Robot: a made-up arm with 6 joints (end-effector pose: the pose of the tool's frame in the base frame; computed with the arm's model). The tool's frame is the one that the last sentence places.
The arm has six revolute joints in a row. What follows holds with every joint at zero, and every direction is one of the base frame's.
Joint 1 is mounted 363.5 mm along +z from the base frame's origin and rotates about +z.
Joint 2 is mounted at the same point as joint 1 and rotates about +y.
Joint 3 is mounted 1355.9 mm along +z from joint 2 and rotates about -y.
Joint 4 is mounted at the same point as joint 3 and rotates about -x.
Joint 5 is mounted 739.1 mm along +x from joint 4 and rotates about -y.
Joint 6 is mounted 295.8 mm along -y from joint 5 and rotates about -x.
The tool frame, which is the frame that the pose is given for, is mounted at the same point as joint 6; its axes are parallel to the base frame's.
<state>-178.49 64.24 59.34 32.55 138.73 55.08</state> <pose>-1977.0 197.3 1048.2 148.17 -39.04 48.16</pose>
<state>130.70 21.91 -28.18 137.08 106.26 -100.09</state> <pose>-904.1 719.0 1183.8 66.66 -49.61 -85.79</pose>
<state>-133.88 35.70 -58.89 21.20 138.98 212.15</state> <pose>-780.1 -413.4 719.3 57.29 -114.57 -0.14</pose>
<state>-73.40 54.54 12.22 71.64 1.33 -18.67</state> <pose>436.4 -1789.8 860.1 -17.70 62.04 -45.36</pose>
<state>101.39 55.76 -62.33 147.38 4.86 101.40</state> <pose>-424.7 846.4 399.3 -16.53 80.72 -32.29</pose>
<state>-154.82 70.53 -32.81 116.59 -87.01 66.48</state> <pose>-1179.1 -700.7 35.3 33.17 114.77 88.62</pose>
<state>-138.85 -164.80 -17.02 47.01 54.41 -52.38</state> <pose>692.7 873.2 -733.9 -166.17 -4.37 13.98</pose>
